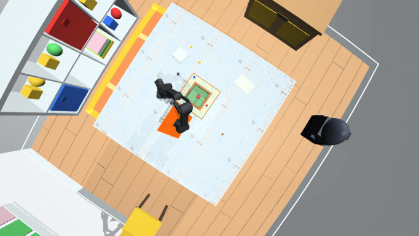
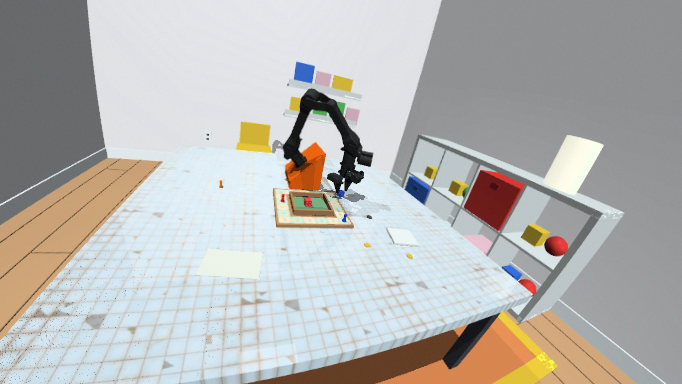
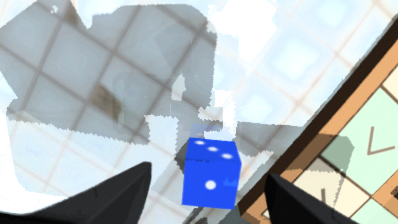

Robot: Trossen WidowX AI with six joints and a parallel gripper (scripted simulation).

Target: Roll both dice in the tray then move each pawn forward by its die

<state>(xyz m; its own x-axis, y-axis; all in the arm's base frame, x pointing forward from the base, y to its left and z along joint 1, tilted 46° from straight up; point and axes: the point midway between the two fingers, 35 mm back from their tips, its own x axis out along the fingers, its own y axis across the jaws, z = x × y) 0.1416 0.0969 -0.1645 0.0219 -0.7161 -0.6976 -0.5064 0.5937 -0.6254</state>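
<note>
The blue die lies 10 mm below my gripper tip. Also, from my gripper tip: red die 190 mm to the right, 130 mm ahead, 10 mm above; then dark disc 190 mm ahead, 70 mm to the left, 20 mm below; then blue pawn 240 mm ahead, 60 mm to the right, 10 mm above.
</note>
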